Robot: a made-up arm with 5 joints. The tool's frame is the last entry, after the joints.
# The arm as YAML. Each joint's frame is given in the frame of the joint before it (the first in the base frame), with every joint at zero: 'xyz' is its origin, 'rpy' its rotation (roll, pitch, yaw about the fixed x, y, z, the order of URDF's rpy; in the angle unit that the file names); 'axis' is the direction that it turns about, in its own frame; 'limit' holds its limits. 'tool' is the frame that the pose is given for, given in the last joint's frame.
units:
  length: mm
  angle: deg
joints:
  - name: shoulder
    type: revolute
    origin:
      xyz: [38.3, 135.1, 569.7]
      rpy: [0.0, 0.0, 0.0]
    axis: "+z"
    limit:
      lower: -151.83
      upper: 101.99
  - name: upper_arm
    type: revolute
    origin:
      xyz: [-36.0, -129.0, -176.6]
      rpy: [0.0, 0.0, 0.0]
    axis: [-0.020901, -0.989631, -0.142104]
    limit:
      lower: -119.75
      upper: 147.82
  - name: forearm
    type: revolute
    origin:
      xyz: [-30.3, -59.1, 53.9]
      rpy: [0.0, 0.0, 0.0]
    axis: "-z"
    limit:
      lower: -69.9
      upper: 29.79
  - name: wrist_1
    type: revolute
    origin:
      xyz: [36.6, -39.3, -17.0]
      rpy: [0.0, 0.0, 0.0]
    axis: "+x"
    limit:
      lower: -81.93
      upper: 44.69
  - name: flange
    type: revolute
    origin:
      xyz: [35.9, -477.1, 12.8]
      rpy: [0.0, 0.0, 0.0]
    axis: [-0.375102, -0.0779, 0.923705]
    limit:
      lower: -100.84
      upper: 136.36
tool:
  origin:
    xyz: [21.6, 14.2, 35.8]
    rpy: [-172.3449, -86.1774, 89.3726]
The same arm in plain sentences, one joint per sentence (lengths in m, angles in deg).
The arm has five revolute joints in a row. What follows holds with every joint at zero, and every direction is one of the base frame's. The first joint lies 0.0383 m along +x and 0.1351 m along +y and 0.5697 m along +z from the base frame's origin and rotates about +z, from -151.83 to 101.99 deg. The second joint lies 0.036 m along -x and 0.129 m along -y and 0.1766 m along -z from the first joint and rotates about the direction (-0.020901, -0.989631, -0.142104), from -119.75 to 147.82 deg. The third joint lies 0.0303 m along -x and 0.0591 m along -y and 0.0539 m along +z from the second joint and rotates about -z, from -69.9 to 29.79 deg. The fourth joint lies 0.0366 m along +x and 0.0393 m along -y and 0.017 m along -z from the third joint and rotates about +x, from -81.93 to 44.69 deg. The fifth joint lies 0.0359 m along +x and 0.4771 m along -y and 0.0128 m along +z from the fourth joint and rotates about the direction (-0.375102, -0.0779, 0.923705), from -100.84 to 136.36 deg. The tool frame, which is the frame that the pose is given for, lies 0.0216 m along +x and 0.0142 m along +y and 0.0358 m along +z from the fifth joint; its axes are the base frame's turned by roll -172.34, pitch -86.18 and yaw 89.37 deg (as in URDF: about the fixed x, then y, then z).
